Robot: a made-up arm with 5 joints. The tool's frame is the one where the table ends. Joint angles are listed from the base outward.
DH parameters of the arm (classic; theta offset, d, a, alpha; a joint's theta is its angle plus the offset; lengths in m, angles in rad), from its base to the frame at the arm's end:
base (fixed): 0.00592 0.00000 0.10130 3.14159
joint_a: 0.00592 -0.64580 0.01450 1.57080
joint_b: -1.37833 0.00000 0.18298 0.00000
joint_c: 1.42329 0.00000 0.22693 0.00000
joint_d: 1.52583 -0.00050 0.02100 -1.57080
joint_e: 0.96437 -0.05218 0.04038 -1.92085
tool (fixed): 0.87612 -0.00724 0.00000 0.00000
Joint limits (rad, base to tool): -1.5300..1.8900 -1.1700..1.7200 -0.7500..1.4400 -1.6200..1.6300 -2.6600..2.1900
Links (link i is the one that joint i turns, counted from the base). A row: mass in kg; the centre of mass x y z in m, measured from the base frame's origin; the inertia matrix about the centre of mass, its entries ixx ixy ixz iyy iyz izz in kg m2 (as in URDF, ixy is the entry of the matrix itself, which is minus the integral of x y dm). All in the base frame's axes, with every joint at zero. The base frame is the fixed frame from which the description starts. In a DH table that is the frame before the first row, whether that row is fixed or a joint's. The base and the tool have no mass.
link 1: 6.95; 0.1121 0.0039 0.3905; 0.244 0 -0.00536 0.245 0 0.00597
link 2: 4.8; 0.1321 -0.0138 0.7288; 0.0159 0 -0.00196 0.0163 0 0.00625
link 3: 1.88; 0.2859 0.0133 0.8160; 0.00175 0 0.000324 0.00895 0 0.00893
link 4: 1.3; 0.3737 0.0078 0.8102; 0.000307 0 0 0.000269 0 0.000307
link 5: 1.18; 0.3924 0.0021 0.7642; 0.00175 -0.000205 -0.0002 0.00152 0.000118 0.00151
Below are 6 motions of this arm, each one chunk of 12 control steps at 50 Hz.
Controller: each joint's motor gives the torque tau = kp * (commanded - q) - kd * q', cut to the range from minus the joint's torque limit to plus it. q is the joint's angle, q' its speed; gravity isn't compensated. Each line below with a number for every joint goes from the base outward.
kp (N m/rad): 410 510 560 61 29
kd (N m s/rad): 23 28 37 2.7 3
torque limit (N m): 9.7 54 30 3.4 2.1
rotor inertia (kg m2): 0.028 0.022 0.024 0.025 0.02
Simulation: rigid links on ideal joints. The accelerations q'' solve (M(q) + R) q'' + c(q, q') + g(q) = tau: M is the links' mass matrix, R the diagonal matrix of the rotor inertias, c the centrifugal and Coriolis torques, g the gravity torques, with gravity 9.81 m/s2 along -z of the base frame. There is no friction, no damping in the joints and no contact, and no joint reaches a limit. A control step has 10 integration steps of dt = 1/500 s. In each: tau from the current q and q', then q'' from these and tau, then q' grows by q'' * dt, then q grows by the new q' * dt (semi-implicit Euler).
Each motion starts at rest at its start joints. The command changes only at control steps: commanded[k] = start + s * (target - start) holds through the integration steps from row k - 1 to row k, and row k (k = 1, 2, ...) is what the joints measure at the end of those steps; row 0 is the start. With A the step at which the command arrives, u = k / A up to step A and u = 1 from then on. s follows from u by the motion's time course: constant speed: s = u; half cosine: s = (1 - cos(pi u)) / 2; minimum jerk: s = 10 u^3 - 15 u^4 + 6 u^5; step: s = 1 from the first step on.
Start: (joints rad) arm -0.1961 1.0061 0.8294 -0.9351 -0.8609
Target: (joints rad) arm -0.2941 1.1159 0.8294 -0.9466 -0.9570
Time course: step
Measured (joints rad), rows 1 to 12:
1: -0.2078 1.0375 0.8243 -0.9423 -0.8754
2: -0.2340 1.0683 0.8244 -0.9476 -0.8894
3: -0.2541 1.0900 0.8251 -0.9491 -0.9002
4: -0.2676 1.1044 0.8254 -0.9496 -0.9092
5: -0.2765 1.1137 0.8253 -0.9501 -0.9166
6: -0.2824 1.1198 0.8250 -0.9506 -0.9228
7: -0.2863 1.1237 0.8246 -0.9511 -0.9280
8: -0.2889 1.1263 0.8243 -0.9515 -0.9323
9: -0.2907 1.1279 0.8239 -0.9517 -0.9358
10: -0.2918 1.1290 0.8237 -0.9519 -0.9387
11: -0.2926 1.1297 0.8235 -0.9521 -0.9411
12: -0.2931 1.1301 0.8233 -0.9522 -0.9430

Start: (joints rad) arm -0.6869 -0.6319 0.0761 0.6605 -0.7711
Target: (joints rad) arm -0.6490 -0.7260 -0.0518 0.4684 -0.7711
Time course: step
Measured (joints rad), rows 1 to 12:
1: -0.6765 -0.6450 0.0613 0.6302 -0.7677
2: -0.6675 -0.6674 0.0351 0.5701 -0.7656
3: -0.6616 -0.6879 0.0136 0.5261 -0.7655
4: -0.6577 -0.7030 -0.0024 0.5011 -0.7658
5: -0.6551 -0.7130 -0.0140 0.4878 -0.7659
6: -0.6533 -0.7192 -0.0220 0.4809 -0.7658
7: -0.6520 -0.7227 -0.0276 0.4772 -0.7656
8: -0.6511 -0.7245 -0.0315 0.4753 -0.7653
9: -0.6505 -0.7254 -0.0342 0.4742 -0.7649
10: -0.6500 -0.7258 -0.0360 0.4736 -0.7646
11: -0.6497 -0.7259 -0.0373 0.4733 -0.7643
12: -0.6495 -0.7258 -0.0382 0.4731 -0.7640

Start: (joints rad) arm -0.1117 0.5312 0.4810 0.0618 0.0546
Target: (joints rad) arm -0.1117 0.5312 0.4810 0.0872 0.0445
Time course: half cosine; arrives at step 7
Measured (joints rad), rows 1 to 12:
1: -0.1116 0.5359 0.4816 0.0602 0.0545
2: -0.1116 0.5416 0.4831 0.0588 0.0543
3: -0.1117 0.5458 0.4844 0.0595 0.0537
4: -0.1117 0.5486 0.4852 0.0623 0.0529
5: -0.1117 0.5503 0.4858 0.0663 0.0518
6: -0.1117 0.5514 0.4861 0.0704 0.0506
7: -0.1117 0.5520 0.4863 0.0738 0.0495
8: -0.1117 0.5524 0.4865 0.0759 0.0486
9: -0.1117 0.5527 0.4865 0.0772 0.0479
10: -0.1117 0.5528 0.4866 0.0778 0.0472
11: -0.1117 0.5529 0.4866 0.0781 0.0467
12: -0.1117 0.5530 0.4866 0.0783 0.0463

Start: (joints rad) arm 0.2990 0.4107 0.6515 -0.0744 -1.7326
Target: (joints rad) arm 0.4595 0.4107 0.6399 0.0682 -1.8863
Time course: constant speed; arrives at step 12
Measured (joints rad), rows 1 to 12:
1: 0.3019 0.4152 0.6521 -0.0719 -1.7338
2: 0.3081 0.4204 0.6532 -0.0657 -1.7364
3: 0.3169 0.4241 0.6538 -0.0569 -1.7407
4: 0.3273 0.4265 0.6539 -0.0467 -1.7467
5: 0.3388 0.4280 0.6537 -0.0357 -1.7540
6: 0.3510 0.4290 0.6532 -0.0244 -1.7625
7: 0.3636 0.4296 0.6525 -0.0128 -1.7719
8: 0.3765 0.4300 0.6517 -0.0011 -1.7820
9: 0.3896 0.4302 0.6509 0.0107 -1.7926
10: 0.4028 0.4304 0.6500 0.0225 -1.8037
11: 0.4161 0.4305 0.6491 0.0344 -1.8151
12: 0.4294 0.4305 0.6482 0.0463 -1.8268

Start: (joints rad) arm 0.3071 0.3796 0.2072 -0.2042 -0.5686
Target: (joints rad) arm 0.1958 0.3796 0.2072 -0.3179 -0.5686
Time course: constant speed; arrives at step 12
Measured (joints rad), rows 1 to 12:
1: 0.3056 0.3840 0.2087 -0.2074 -0.5681
2: 0.3017 0.3904 0.2112 -0.2134 -0.5668
3: 0.2959 0.3957 0.2135 -0.2208 -0.5656
4: 0.2886 0.3994 0.2152 -0.2291 -0.5646
5: 0.2804 0.4017 0.2163 -0.2380 -0.5638
6: 0.2718 0.4031 0.2170 -0.2471 -0.5633
7: 0.2628 0.4038 0.2174 -0.2564 -0.5630
8: 0.2537 0.4043 0.2177 -0.2658 -0.5627
9: 0.2445 0.4045 0.2179 -0.2752 -0.5626
10: 0.2353 0.4046 0.2180 -0.2846 -0.5624
11: 0.2260 0.4047 0.2180 -0.2940 -0.5623
12: 0.2167 0.4048 0.2181 -0.3034 -0.5622

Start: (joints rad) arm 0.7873 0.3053 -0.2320 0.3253 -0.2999
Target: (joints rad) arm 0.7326 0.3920 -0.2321 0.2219 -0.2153
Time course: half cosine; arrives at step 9
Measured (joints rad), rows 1 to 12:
1: 0.7870 0.3095 -0.2303 0.3244 -0.2993
2: 0.7859 0.3179 -0.2277 0.3207 -0.2973
3: 0.7833 0.3283 -0.2254 0.3133 -0.2935
4: 0.7789 0.3401 -0.2237 0.3021 -0.2879
5: 0.7727 0.3530 -0.2225 0.2881 -0.2807
6: 0.7654 0.3667 -0.2215 0.2724 -0.2723
7: 0.7575 0.3803 -0.2206 0.2568 -0.2634
8: 0.7500 0.3928 -0.2196 0.2430 -0.2546
9: 0.7436 0.4029 -0.2187 0.2327 -0.2468
10: 0.7389 0.4102 -0.2178 0.2262 -0.2404
11: 0.7359 0.4149 -0.2174 0.2227 -0.2353
12: 0.7341 0.4177 -0.2172 0.2209 -0.2310

